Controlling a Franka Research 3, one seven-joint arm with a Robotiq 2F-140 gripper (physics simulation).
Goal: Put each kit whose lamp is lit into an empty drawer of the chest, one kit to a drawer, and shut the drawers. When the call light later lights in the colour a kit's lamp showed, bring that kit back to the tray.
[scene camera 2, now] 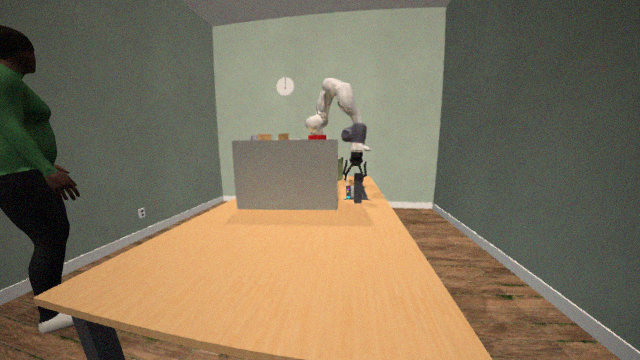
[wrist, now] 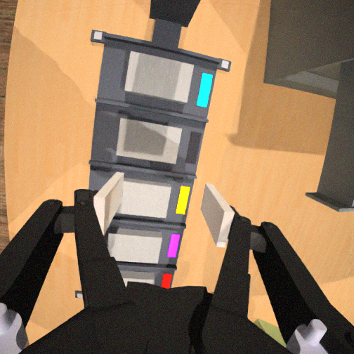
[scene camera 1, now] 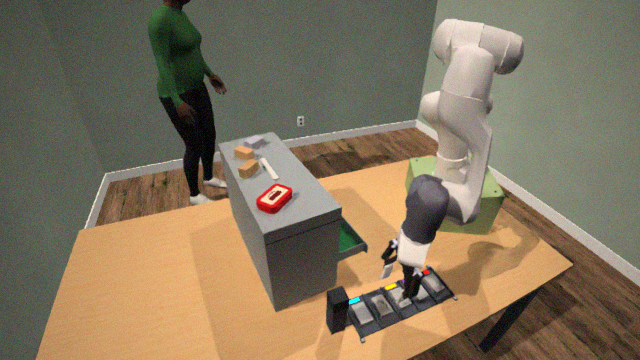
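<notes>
The dark tray (scene camera 1: pixel 367 328) (wrist: pixel 113 65) holds a row of pale grey kits. In the wrist view, the lamps from the top are cyan (wrist: pixel 204 90), dark (wrist: pixel 193 147), yellow (wrist: pixel 183 200), magenta (wrist: pixel 173 245) and red (wrist: pixel 166 280). My gripper (scene camera 1: pixel 398 283) (scene camera 2: pixel 355 176) (wrist: pixel 163 191) is open, with nothing between its fingers. It is over the tray, its fingertips either side of the yellow-lamp kit (wrist: pixel 145 198) in the wrist view. The grey chest (scene camera 1: pixel 305 265) (scene camera 2: pixel 285 175) (wrist: pixel 305 45) has a green-lined drawer (scene camera 1: pixel 352 242) (wrist: pixel 340 145) pulled out.
A black box (scene camera 1: pixel 337 311) (scene camera 2: pixel 358 188) (wrist: pixel 175 11) stands at the tray's cyan end; no lit colour shows on it. On the chest lie a red case (scene camera 1: pixel 274 198) (scene camera 2: pixel 317 137), orange blocks (scene camera 1: pixel 244 152), a lavender block (scene camera 1: pixel 254 142) and a white bar (scene camera 1: pixel 269 168). A person (scene camera 1: pixel 180 55) stands behind.
</notes>
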